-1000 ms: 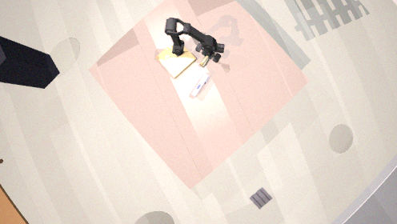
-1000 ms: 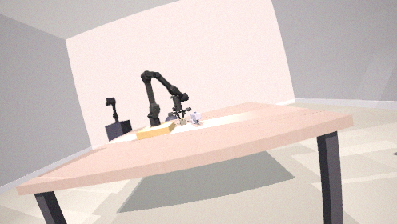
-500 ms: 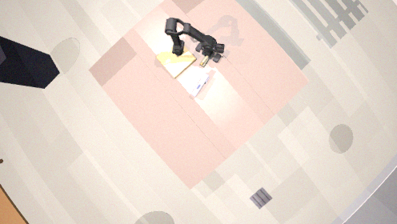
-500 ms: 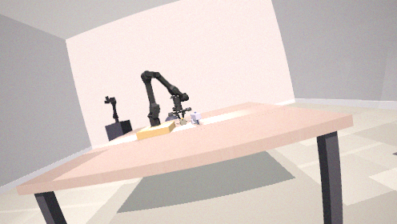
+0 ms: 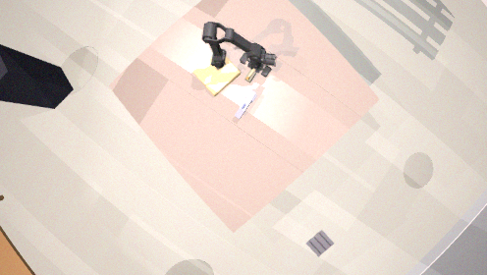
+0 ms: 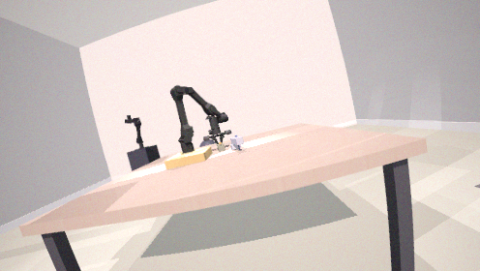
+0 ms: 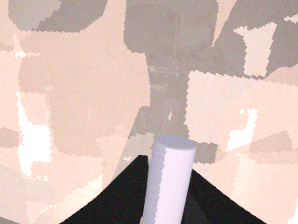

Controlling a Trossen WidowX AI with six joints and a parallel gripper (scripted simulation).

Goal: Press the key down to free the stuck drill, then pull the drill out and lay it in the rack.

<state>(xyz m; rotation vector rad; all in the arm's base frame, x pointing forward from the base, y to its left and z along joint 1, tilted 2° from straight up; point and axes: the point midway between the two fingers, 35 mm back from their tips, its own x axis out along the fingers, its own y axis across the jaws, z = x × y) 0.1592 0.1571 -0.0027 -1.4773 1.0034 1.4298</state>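
Now: the drill 10 mm ahead of my gripper tip, 40 mm to the right of it and 40 mm above it. The rest, counted from my gripper tip: dark block: 20 mm ahead, 50 mm to the right, 10 mm above; dark blue key: 150 mm ahead, 210 mm to the right, 40 mm above.
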